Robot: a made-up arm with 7 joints.
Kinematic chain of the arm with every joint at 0, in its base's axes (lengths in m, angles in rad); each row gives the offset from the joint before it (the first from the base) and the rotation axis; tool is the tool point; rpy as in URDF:
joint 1: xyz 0 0 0.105 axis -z
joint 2: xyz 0 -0.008 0.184 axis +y
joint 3: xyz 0 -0.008 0.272 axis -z
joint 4: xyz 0 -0.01 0.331 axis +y
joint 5: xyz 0 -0.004 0.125 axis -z
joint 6: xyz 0 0 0.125 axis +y
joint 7: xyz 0 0 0.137 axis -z
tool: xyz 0 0 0 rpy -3.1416 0 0
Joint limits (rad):
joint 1: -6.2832..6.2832
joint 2: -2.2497..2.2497
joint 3: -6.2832..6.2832
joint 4: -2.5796..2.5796
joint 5: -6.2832..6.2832
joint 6: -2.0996..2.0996
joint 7: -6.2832..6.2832
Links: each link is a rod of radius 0.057 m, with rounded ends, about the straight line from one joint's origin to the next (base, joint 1, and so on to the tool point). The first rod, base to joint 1, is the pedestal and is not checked.
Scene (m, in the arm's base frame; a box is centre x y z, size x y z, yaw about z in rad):
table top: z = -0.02
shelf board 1: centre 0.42 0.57 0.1 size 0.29 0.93 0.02 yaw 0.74
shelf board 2: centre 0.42 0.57 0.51 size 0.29 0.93 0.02 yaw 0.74
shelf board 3: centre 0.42 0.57 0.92 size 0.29 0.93 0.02 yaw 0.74
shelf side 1: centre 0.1 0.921 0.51 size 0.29 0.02 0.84 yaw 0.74
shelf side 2: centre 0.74 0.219 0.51 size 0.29 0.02 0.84 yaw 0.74
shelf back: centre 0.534 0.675 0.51 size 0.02 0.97 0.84 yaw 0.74
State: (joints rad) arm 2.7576 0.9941 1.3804 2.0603 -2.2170 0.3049 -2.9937
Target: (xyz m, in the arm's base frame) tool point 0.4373 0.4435 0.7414
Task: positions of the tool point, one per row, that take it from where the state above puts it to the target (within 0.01 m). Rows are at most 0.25 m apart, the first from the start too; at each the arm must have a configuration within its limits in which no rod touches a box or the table.
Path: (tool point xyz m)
1: -0.4608 0.2313 0.6163
2: -0.3427 0.2971 0.7478
3: -0.1757 0.3593 0.8369
4: 0.0242 0.4088 0.8693
5: 0.2363 0.4384 0.8374
6: 0.4373 0.4435 0.7414

